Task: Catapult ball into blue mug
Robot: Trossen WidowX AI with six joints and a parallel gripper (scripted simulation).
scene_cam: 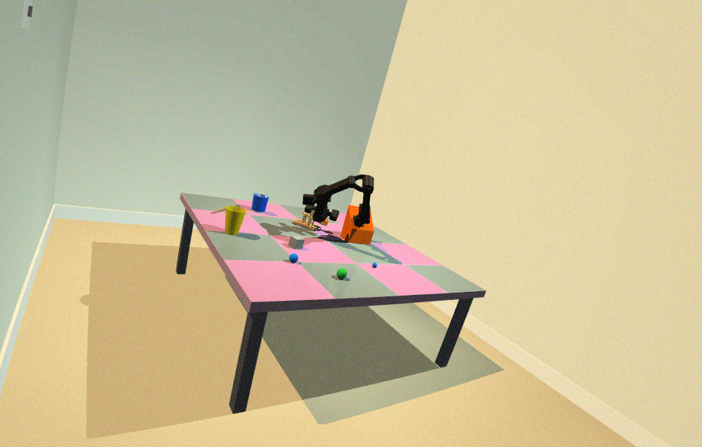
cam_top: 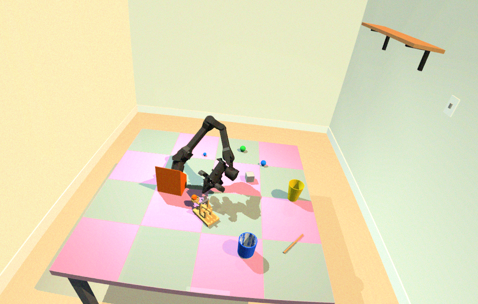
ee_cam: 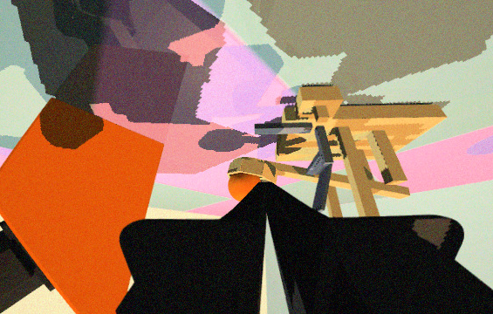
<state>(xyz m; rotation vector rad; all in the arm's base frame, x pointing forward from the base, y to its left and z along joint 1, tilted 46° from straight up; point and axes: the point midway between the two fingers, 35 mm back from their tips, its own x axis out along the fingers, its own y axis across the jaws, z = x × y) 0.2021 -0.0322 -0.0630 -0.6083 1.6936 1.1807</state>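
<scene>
The orange ball is 40 mm behind my gripper tip, 30 mm to the right of it and 20 mm below it. The rest, counted from my gripper tip: grey cube 240 mm ahead, 290 mm to the left, 50 mm below; yellow cup 530 mm ahead, 180 mm to the left, 50 mm below; blue mug 300 mm ahead, 270 mm to the right, 50 mm below.
</scene>
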